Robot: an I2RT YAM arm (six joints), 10 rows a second.
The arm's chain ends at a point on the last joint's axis. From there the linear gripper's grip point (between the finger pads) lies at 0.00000 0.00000 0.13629 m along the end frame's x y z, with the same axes.
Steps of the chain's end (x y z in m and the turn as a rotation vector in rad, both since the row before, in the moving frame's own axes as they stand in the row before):
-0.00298 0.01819 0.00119 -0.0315 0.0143 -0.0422
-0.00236 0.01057 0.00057 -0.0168 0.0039 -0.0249
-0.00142 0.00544 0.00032 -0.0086 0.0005 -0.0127
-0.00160 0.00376 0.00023 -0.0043 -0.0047 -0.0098
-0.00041 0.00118 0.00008 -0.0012 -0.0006 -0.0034
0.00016 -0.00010 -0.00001 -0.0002 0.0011 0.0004
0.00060 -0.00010 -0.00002 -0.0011 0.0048 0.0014
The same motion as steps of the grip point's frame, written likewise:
-0.00094 0.02244 0.00111 -0.0315 0.0143 -0.0422
-0.00180 0.01285 0.00055 -0.0168 0.0039 -0.0249
-0.00134 0.00661 0.00031 -0.0086 0.0005 -0.0127
-0.00224 0.00435 0.00023 -0.0043 -0.0047 -0.0098
-0.00049 0.00134 0.00008 -0.0012 -0.0006 -0.0034
0.00031 -0.00007 -0.00001 -0.0002 0.0011 0.0004
0.00125 0.00005 -0.00002 -0.0011 0.0048 0.0014

